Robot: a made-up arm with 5 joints.
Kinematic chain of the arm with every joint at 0, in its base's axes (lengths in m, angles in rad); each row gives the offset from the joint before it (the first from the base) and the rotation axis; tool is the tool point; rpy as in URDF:
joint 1: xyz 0.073 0 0.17 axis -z
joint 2: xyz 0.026 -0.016 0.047 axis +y
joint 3: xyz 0.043 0 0.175 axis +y
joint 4: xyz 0.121 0 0.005 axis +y
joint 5: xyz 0.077 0.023 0 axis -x
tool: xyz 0 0 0 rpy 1.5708 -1.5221 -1.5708
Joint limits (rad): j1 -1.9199..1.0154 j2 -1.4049..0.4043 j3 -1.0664..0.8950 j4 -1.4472..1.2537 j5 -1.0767..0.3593
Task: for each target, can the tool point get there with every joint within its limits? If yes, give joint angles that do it. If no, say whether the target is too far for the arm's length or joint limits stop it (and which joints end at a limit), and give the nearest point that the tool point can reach.
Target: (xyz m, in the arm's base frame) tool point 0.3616 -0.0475 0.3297
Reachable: yes | joints 0.1869 0.1967 0.0085 0.2064 0.1672
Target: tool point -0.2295 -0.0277 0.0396
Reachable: no: joint limits stop it (at a limit: joint 2, joint 3, joint 4) | nearest point -0.2182 -0.0267 0.3056 | short by 0.266 m
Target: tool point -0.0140 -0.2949 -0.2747
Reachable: no: too far | nearest point 0.1720 -0.1463 0.1689 | short by 0.503 m
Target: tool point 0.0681 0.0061 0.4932
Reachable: yes | joints -1.1343 -1.0491 -0.1385 0.6766 -0.7137
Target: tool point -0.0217 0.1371 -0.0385
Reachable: no: joint limits stop it (at a limit: joint 1, joint 2, joint 3) | nearest point 0.0087 0.1562 0.1688 | short by 0.210 m
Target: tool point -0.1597 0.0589 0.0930
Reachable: no: joint limits stop it (at a limit: joint 1, joint 2, joint 3) | nearest point 0.0139 0.1420 0.1709 | short by 0.208 m
